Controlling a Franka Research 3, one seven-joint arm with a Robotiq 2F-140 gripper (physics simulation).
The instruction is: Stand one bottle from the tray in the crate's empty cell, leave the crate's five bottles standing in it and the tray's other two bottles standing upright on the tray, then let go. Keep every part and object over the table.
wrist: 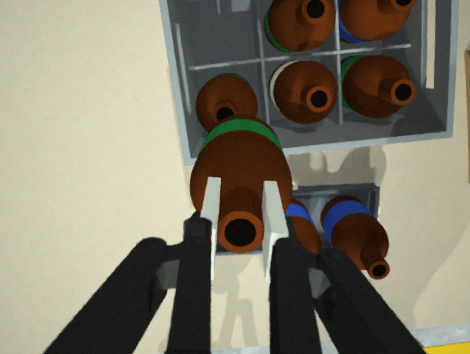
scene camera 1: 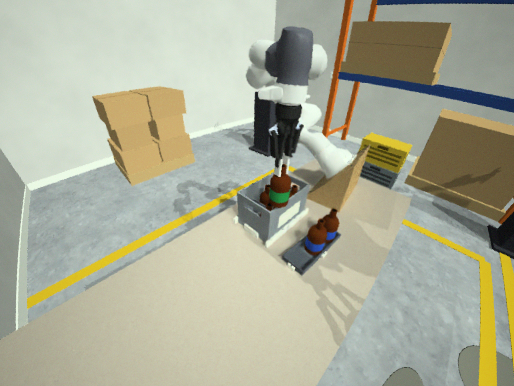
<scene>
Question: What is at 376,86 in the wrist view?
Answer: A green-banded bottle.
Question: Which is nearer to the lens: the green-banded bottle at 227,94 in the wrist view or the blue-banded bottle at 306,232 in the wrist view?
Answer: The green-banded bottle.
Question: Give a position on a blue-banded bottle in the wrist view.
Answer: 349,225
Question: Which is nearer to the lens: the blue-banded bottle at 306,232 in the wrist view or the green-banded bottle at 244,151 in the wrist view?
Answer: The green-banded bottle.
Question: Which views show my gripper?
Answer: The wrist view and scene camera 1: all of them.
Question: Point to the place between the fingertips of my gripper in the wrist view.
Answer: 240,199
</scene>
